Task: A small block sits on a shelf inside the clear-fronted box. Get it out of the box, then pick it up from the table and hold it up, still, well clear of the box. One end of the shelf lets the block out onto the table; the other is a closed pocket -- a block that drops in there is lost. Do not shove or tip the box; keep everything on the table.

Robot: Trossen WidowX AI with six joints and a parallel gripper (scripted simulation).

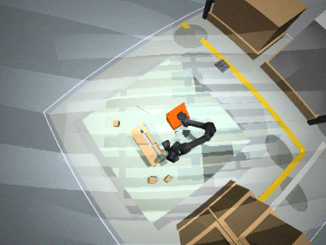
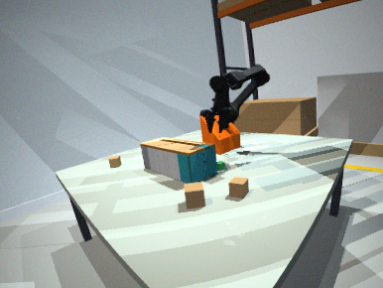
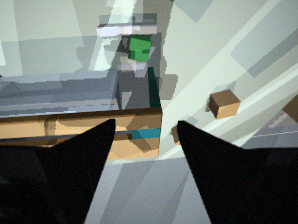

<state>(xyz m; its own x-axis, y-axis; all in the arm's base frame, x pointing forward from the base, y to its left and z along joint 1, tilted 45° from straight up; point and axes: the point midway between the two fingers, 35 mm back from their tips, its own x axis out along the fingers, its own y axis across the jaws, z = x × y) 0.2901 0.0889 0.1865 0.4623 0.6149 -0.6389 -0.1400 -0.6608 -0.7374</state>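
Now: the green block 150 mm below my gripper tip and 20 mm behind it. The rest, counted from my gripper tip: thin stick (510 mm to the right, 160 mm below, 70 mm behind); box (170 mm to the right, 100 mm below, 50 mm ahead).
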